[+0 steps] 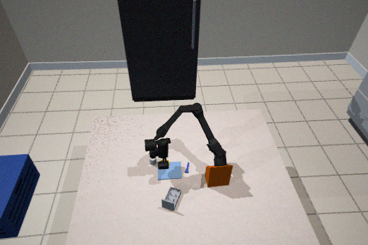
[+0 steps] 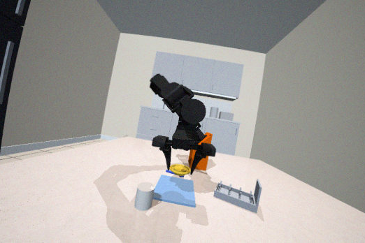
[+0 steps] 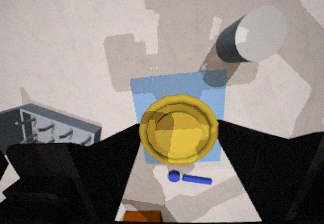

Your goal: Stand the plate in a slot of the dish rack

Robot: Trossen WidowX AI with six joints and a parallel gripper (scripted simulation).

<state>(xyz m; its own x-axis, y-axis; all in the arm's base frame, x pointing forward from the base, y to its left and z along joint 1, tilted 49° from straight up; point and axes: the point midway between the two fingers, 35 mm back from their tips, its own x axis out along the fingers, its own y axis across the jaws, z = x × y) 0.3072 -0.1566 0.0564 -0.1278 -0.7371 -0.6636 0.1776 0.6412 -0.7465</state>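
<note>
Now: gripper tip 200 mm to the right of the dish rack, 50 mm above it and 10 mm past it. From my gripper tip the other things lie so: blue spoon: 150 mm behind, 70 mm below, 10 mm to the left; light blue mat: 70 mm below, 30 mm behind; yellow plate: 10 mm above.
</note>
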